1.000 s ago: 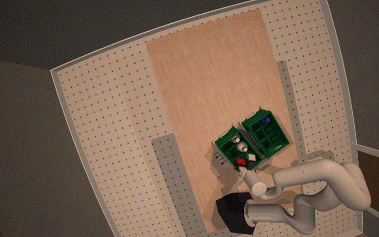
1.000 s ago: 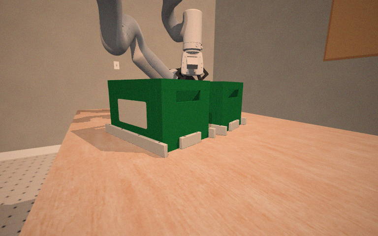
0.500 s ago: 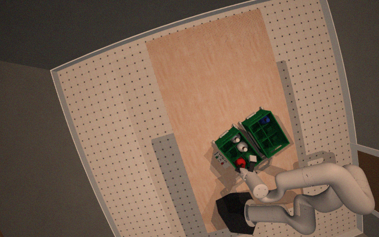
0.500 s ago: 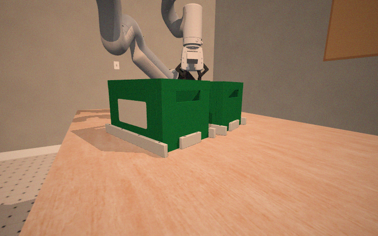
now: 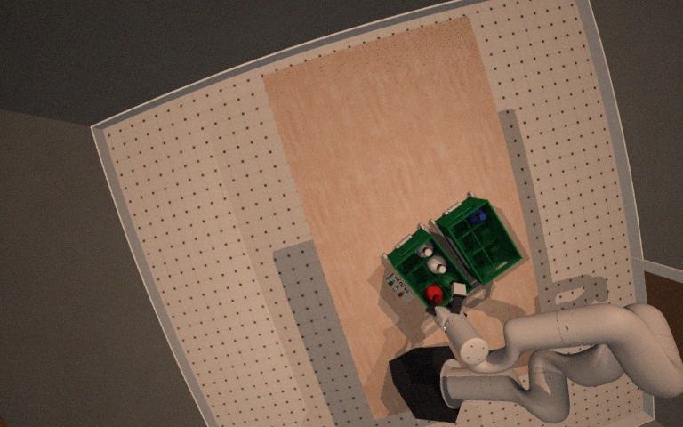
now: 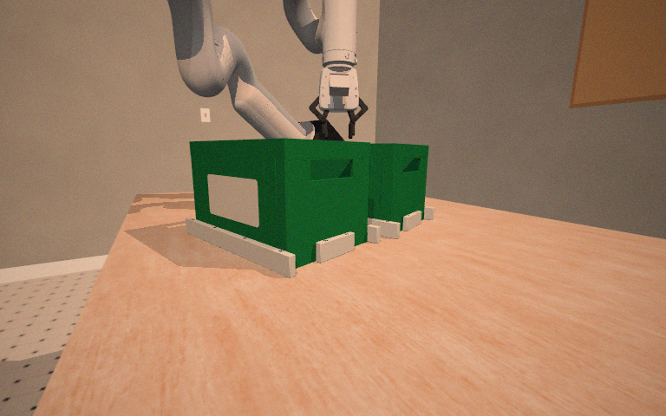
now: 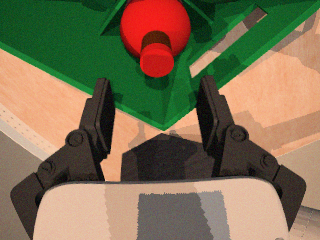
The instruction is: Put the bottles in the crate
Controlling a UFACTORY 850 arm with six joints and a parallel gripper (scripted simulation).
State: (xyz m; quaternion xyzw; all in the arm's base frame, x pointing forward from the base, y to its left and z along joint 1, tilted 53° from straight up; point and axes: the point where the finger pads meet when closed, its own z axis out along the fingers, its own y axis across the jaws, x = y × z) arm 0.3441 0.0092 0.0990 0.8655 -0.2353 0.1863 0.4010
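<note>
My hand is 12 cm above the red bottle. Round my hand: green bottle 12 cm below, 9 cm to the right, 3 cm ahead; pick list 21 cm below, 11 cm to the left, 5 cm ahead; blue bottle 28 cm to the right, 24 cm ahead, 12 cm below.
</note>
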